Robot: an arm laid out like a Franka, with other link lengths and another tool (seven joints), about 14 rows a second.
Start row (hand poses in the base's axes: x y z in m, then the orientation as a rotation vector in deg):
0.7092, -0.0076, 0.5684, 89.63, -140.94, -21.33
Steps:
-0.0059, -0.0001, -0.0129, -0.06, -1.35, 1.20
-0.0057, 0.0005, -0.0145, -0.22, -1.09, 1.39
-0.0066, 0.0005, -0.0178, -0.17, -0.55, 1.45
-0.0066, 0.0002, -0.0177, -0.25, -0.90, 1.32
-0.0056, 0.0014, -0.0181, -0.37, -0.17, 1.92
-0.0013, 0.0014, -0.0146, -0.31, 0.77, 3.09
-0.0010, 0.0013, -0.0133, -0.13, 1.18, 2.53
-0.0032, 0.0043, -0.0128, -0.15, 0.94, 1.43
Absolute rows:
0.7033, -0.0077, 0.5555, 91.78, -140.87, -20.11
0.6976, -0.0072, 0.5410, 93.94, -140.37, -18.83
0.6910, -0.0067, 0.5232, 95.87, -139.41, -18.00
0.6844, -0.0065, 0.5055, 97.81, -138.77, -16.81
0.6788, -0.0051, 0.4874, 99.97, -137.00, -15.96
0.6775, -0.0037, 0.4728, 102.91, -133.45, -15.78
0.6765, -0.0024, 0.4595, 104.98, -130.17, -16.23
0.6733, 0.0019, 0.4467, 105.93, -128.10, -16.62

